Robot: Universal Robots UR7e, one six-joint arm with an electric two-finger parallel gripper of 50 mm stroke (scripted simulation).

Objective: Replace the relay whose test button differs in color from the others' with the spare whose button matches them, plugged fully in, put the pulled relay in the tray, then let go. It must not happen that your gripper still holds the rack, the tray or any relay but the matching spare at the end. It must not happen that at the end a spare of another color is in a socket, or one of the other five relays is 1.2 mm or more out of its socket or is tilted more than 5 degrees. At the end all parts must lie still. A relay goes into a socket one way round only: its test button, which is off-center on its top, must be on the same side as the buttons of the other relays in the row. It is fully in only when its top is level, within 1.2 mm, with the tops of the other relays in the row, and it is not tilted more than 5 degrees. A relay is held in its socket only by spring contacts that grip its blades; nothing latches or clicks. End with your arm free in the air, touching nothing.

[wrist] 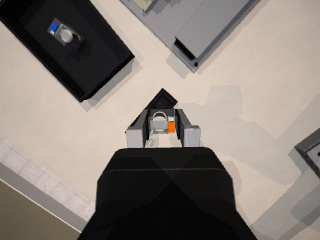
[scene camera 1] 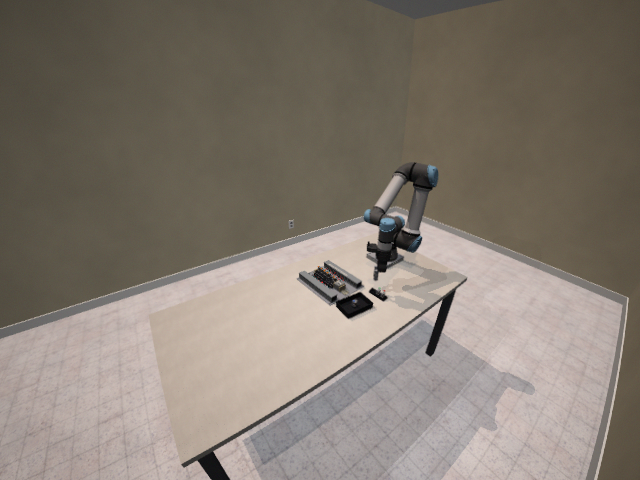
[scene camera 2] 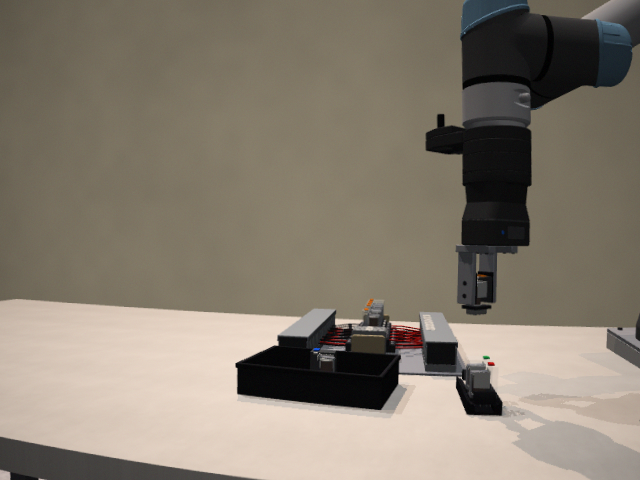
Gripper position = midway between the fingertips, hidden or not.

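My gripper [scene camera 2: 476, 302], also [wrist: 162, 118]. Relay [wrist: 162, 122].
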